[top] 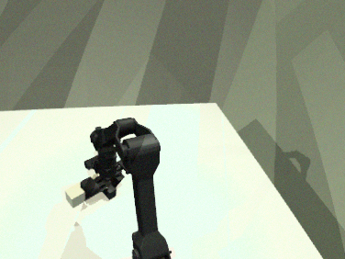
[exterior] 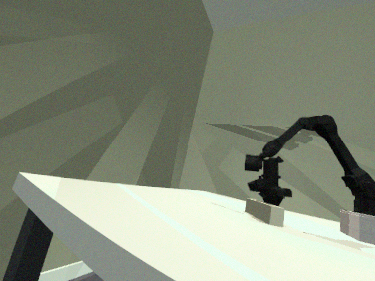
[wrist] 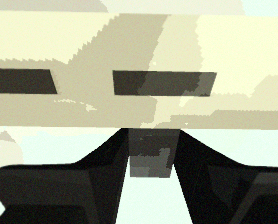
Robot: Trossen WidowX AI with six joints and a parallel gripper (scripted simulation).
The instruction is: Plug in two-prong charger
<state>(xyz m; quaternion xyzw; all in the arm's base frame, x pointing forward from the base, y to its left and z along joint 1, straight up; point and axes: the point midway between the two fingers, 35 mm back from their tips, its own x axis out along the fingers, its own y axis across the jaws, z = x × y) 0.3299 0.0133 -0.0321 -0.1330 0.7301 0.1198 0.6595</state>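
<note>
Now: gripper tip 2 cm short of the charger, 1 cm to the right of it and 1 cm below it.
</note>
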